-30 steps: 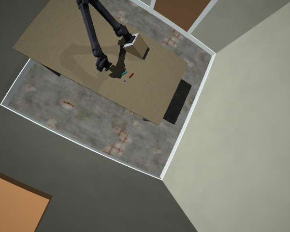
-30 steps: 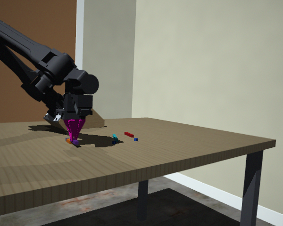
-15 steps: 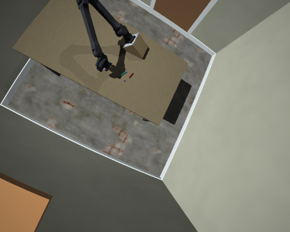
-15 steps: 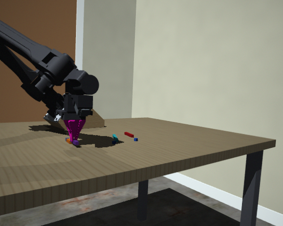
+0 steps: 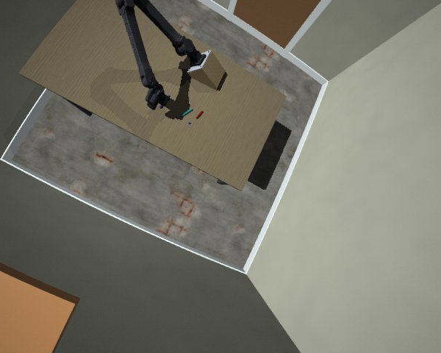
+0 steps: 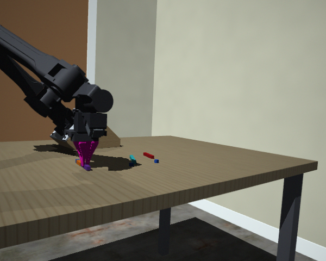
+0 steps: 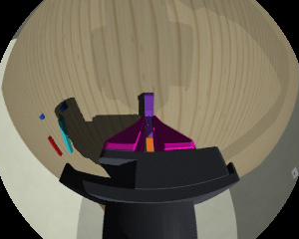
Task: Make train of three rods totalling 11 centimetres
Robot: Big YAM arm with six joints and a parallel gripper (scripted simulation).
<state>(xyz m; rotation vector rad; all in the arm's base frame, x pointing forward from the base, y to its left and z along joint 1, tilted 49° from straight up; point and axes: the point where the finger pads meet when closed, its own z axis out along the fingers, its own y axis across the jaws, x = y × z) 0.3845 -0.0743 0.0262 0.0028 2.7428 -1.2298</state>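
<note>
Right now my hand is 1 cm above the purple rod. The rest, counted from my hand: turquoise rod (4 cm behind, 17 cm to the left, 1 cm below); then red rod (7 cm behind, 26 cm to the left, 1 cm below); then orange rod (5 cm behind, 1 cm below).
</note>
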